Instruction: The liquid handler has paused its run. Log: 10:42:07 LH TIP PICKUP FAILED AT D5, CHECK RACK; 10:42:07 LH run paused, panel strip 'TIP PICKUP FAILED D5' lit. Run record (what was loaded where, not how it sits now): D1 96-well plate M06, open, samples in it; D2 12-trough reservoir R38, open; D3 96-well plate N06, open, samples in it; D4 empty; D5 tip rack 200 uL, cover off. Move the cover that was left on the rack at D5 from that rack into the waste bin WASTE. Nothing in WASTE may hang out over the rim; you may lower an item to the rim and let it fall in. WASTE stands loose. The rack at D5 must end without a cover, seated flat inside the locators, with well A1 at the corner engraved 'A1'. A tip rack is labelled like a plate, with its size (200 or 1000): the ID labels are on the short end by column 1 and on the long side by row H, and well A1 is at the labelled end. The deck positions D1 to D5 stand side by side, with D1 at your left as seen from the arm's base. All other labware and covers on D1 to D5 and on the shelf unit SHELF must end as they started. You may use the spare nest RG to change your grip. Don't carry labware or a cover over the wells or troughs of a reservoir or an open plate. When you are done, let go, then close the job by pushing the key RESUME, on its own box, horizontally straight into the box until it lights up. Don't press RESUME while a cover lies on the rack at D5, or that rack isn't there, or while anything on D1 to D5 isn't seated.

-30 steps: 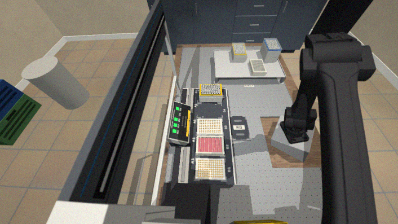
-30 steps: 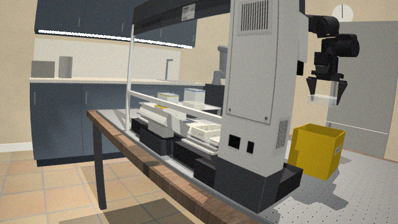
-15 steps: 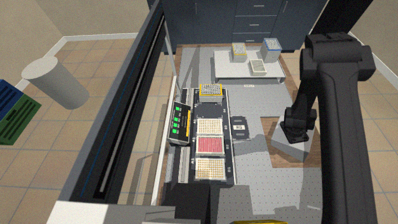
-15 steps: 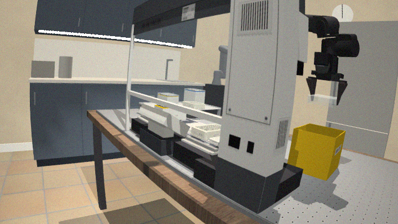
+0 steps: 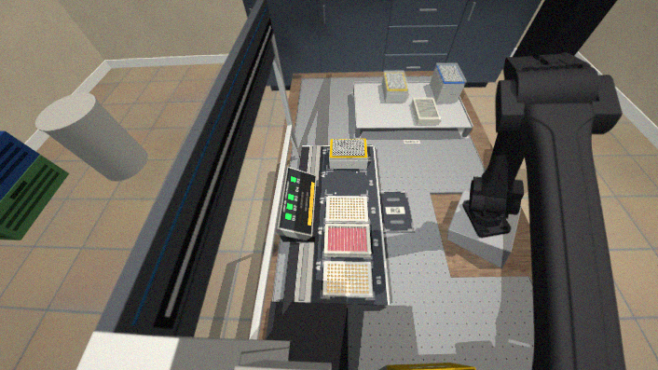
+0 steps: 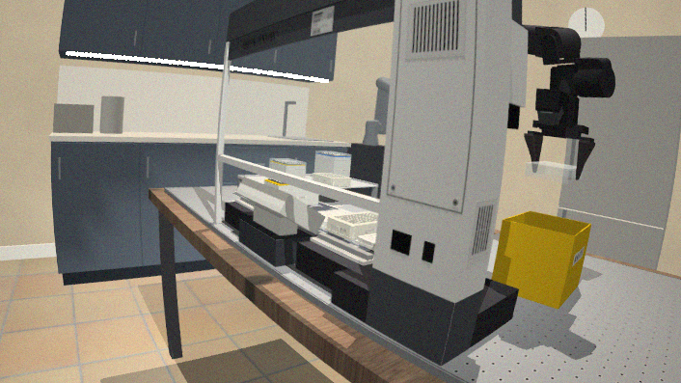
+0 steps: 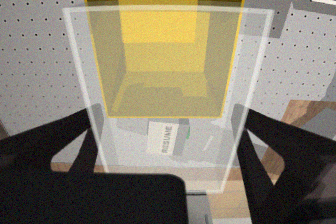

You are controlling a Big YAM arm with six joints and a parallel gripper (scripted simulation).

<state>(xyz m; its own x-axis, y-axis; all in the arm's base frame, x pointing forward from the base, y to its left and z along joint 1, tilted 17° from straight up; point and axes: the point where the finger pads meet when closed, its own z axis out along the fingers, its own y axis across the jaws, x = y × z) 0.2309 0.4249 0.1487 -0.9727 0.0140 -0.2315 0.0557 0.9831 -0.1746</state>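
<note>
The clear cover is 1 cm above my hand. From my hand the other things lie so: yellow waste bin 19 cm below; then liquid handler tower 33 cm ahead, 8 cm to the right, 4 cm above; then green resume key 15 cm behind, 3 cm to the right, 15 cm below.
</note>
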